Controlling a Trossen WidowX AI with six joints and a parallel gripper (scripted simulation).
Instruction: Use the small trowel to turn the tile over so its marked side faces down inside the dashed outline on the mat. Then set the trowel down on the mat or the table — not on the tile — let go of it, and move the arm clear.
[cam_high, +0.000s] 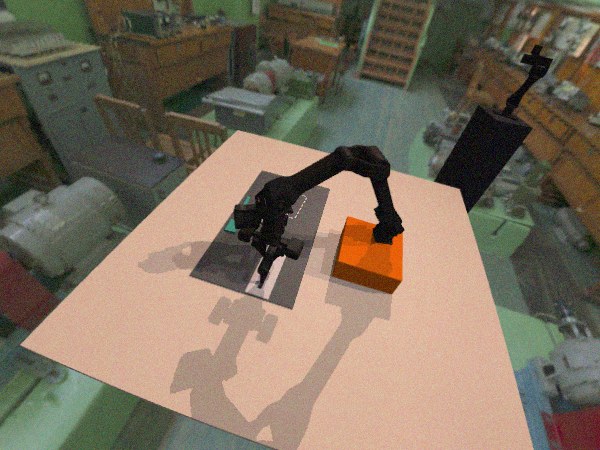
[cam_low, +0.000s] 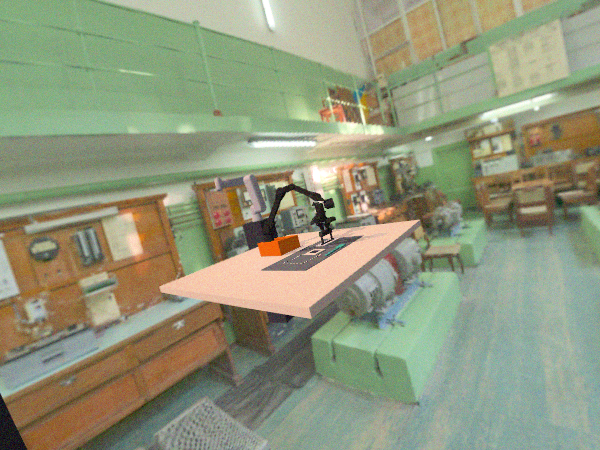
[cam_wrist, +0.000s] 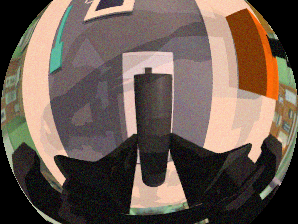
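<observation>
The dark grey mat is 220 mm to the right of my gripper tip, 90 mm below it and 10 mm ahead of it. Round my gripper tip: tile 250 mm to the right, 60 mm below, 20 mm ahead; teal trowel 230 mm to the right, 150 mm ahead, 60 mm below.
</observation>
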